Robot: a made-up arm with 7 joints.
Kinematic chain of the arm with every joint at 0, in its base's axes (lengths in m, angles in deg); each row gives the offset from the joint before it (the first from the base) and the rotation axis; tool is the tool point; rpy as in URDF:
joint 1: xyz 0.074 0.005 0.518 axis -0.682 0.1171 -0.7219
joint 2: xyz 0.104 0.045 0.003 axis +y
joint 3: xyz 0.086 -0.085 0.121 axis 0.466 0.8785 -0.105
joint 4: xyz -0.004 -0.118 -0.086 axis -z
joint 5: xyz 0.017 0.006 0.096 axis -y
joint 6: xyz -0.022 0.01 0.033 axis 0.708 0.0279 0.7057
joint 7: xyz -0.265 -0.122 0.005 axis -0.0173 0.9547 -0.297
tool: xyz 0.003 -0.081 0.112 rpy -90 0 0
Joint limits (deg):
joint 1: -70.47..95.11
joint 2: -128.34..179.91
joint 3: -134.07..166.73
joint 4: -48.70..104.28
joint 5: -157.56..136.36
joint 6: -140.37..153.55
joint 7: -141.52..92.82
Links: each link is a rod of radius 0.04 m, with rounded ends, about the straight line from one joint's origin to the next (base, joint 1, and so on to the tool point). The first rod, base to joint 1, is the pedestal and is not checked.
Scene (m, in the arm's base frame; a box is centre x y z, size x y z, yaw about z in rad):
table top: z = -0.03
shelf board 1: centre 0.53 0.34 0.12 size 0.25 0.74 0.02 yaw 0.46
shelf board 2: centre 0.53 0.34 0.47 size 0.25 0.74 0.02 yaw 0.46
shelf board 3: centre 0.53 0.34 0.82 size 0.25 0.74 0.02 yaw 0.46
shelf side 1: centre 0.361 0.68 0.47 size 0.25 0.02 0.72 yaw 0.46
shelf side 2: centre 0.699 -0 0.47 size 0.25 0.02 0.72 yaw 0.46
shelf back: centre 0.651 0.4 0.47 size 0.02 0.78 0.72 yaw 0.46
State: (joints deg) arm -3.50 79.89 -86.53 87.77 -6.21 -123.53 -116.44
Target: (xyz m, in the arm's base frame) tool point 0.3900 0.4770 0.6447
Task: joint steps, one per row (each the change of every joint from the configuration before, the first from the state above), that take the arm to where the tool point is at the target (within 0.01 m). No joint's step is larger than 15 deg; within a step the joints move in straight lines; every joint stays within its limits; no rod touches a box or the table.
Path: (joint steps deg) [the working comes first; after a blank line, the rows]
Joints at the target: -49.33 77.77 -91.31 100.03 -9.17 -120.55 -112.01
Straight joint move there: touches shelf board 2.

1: 10.47 -2.53 -0.49 -9.31 -2.22 6.09 -4.27
2: 10.48 -2.54 -0.50 -9.31 -2.22 6.10 -4.27
3: 10.47 -2.53 -0.49 -9.30 -2.22 6.09 -4.28
4: -13.16 0.19 -2.07 4.54 -0.92 0.05 2.11
5: -13.17 0.18 -2.07 4.54 -0.93 0.04 2.11
6: -13.16 0.19 -2.07 4.54 -0.92 0.05 2.11
7: -13.17 0.18 -2.07 4.54 -0.92 0.04 2.10
8: -13.16 0.19 -2.07 4.55 -0.93 0.04 2.11
9: -5.72 2.27 3.52 8.73 4.16 -7.76 3.36
10: -5.71 2.28 3.53 8.74 4.16 -7.76 3.35

